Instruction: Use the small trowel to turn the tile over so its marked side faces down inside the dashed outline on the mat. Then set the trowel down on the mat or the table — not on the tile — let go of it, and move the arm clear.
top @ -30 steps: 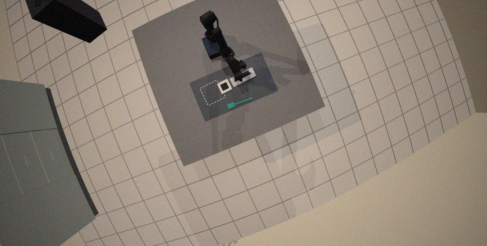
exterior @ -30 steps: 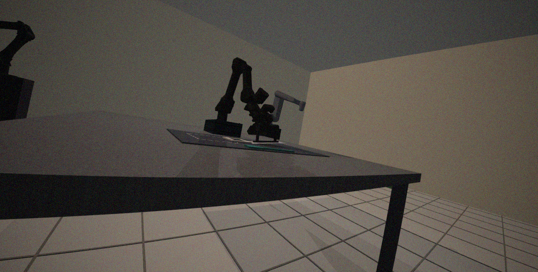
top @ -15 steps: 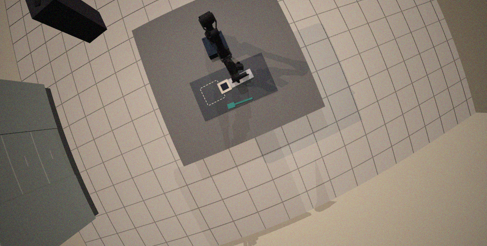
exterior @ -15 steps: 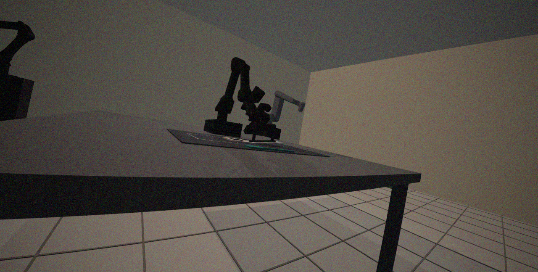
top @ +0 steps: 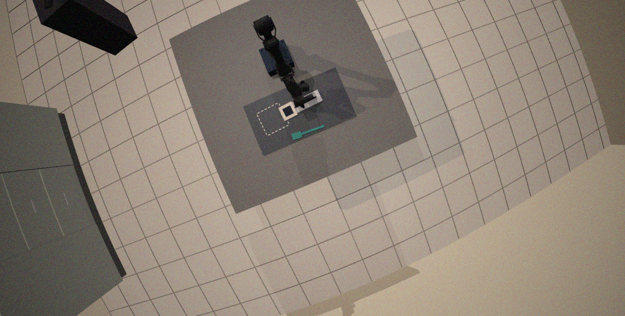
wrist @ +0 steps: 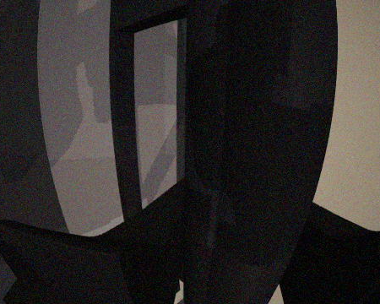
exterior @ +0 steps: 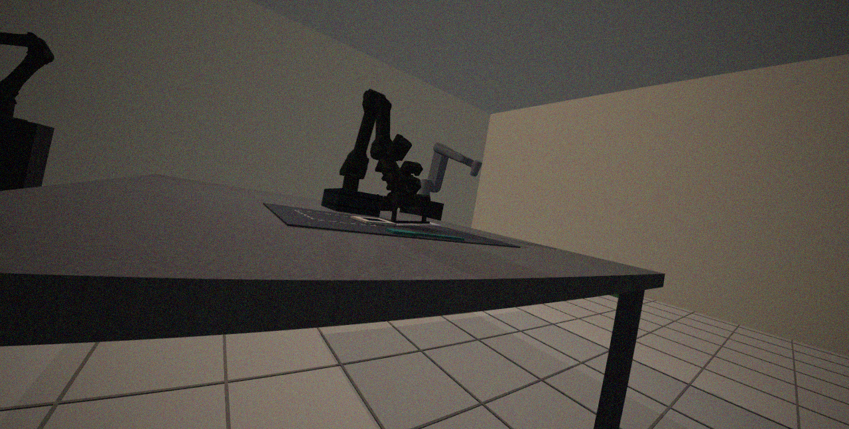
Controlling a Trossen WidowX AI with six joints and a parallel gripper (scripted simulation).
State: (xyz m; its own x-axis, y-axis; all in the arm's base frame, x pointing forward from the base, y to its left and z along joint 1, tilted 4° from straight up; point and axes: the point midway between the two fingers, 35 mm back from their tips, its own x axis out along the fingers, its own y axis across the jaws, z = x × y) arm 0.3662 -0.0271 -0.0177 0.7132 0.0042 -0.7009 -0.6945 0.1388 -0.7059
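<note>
My gripper tip is now 7 cm above the dark mat and 3 cm to the left of it. Also, from my gripper tip: teal trowel 14 cm ahead, 8 cm to the right, 5 cm below; tile 10 cm to the right, 5 cm below, 3 cm behind; dark-handled trowel 3 cm behind, 1 cm below.
</note>
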